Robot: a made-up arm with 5 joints.
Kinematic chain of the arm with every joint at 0, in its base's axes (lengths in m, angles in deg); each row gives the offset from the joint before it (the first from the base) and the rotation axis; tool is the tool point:
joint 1: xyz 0 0 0.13 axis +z
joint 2: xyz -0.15 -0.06 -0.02 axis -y
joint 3: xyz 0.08 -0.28 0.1 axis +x
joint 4: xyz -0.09 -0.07 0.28 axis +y
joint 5: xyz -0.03 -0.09 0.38 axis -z
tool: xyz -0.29 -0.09 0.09
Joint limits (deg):
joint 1: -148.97..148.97
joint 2: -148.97..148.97
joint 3: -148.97..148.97
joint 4: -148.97..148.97
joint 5: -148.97..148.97
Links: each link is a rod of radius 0.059 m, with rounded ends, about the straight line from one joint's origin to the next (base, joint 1, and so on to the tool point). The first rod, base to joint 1, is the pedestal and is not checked.
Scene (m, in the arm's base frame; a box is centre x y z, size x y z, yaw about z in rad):
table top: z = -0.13
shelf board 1: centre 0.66 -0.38 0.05 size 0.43 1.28 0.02 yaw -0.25
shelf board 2: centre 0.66 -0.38 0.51 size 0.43 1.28 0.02 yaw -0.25
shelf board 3: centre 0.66 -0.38 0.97 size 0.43 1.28 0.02 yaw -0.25
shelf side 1: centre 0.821 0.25 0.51 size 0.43 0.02 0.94 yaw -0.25
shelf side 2: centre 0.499 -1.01 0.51 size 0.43 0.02 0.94 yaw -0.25
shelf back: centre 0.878 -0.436 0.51 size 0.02 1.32 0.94 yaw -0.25
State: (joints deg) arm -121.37 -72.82 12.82 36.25 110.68
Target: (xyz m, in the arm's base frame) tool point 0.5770 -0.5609 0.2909
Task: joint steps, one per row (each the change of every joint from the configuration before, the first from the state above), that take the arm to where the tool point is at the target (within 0.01 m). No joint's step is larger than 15 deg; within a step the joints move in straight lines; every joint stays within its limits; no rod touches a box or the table.
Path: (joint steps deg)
1: 13.19 -0.16 -0.09 -1.35 -3.21
2: 13.19 -0.16 -0.10 -1.34 -3.21
3: 13.19 -0.15 -0.09 -1.35 -3.20
4: 13.19 -0.16 -0.09 -1.35 -3.21
5: 13.19 -0.16 -0.10 -1.35 -3.21
6: 13.19 -0.16 -0.09 -1.34 -3.21
7: 13.19 -0.16 -0.09 -1.35 -3.20
8: 13.19 -0.15 -0.09 -1.35 -3.21

